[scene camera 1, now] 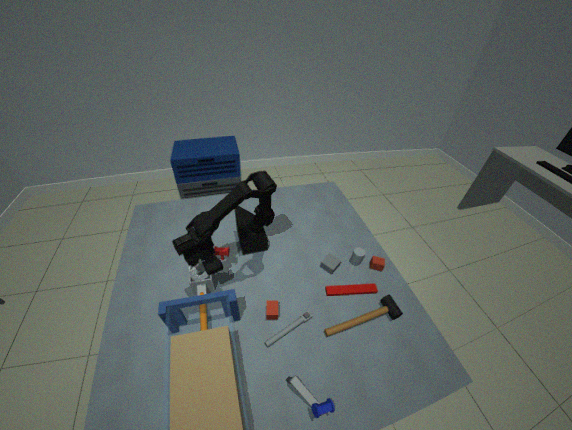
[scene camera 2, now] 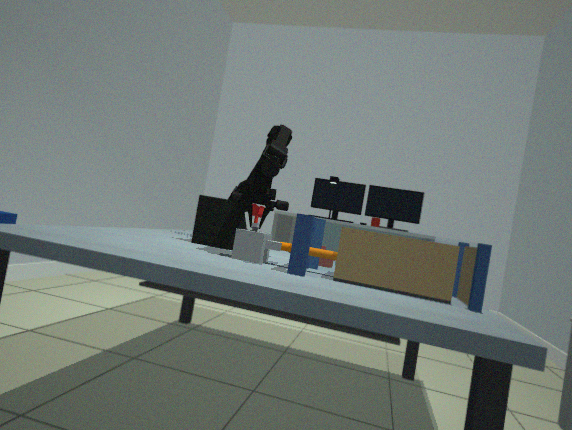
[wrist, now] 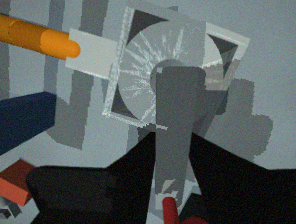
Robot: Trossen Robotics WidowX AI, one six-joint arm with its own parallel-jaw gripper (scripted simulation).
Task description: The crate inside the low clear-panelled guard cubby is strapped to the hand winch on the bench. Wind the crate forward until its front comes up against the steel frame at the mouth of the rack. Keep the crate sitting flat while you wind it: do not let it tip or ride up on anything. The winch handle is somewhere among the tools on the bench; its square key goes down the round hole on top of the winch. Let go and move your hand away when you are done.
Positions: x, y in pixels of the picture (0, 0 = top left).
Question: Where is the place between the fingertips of my gripper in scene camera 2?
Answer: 254, 228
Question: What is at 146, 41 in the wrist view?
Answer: A grey winch.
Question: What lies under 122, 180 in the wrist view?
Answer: My gripper.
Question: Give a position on a clear-panelled cubby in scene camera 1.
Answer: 202, 373
